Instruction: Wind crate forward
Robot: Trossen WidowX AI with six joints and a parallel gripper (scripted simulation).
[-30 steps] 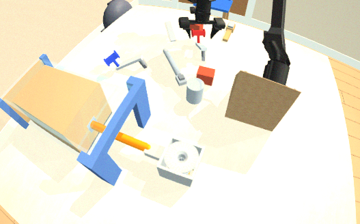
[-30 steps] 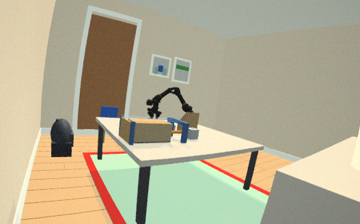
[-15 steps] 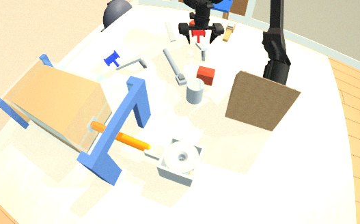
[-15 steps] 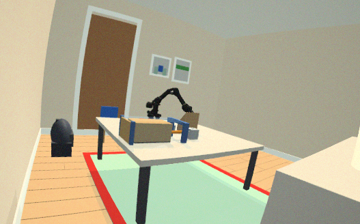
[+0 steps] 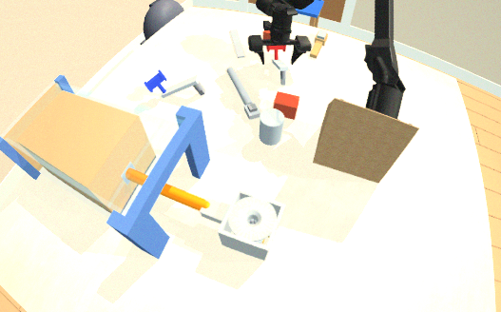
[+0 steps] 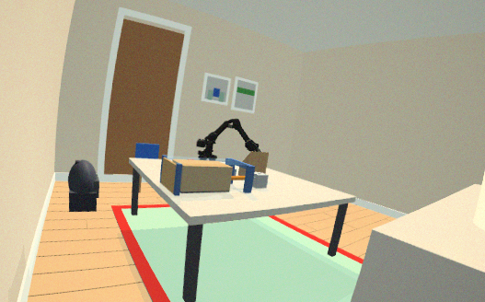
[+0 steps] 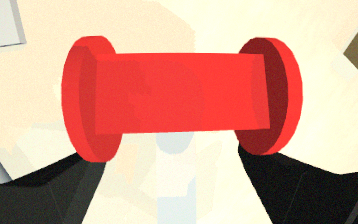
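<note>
Now: gripper tip 3 cm to the left of the red spool-shaped grip, 3 cm below it and 2 cm short of it. Round my gripper tip: wooden tool: 21 cm to the right, 12 cm behind; then winch handle: 2 cm above, 1 cm to the left; then grey bar: 17 cm ahead, 11 cm to the right, 1 cm below.
</note>
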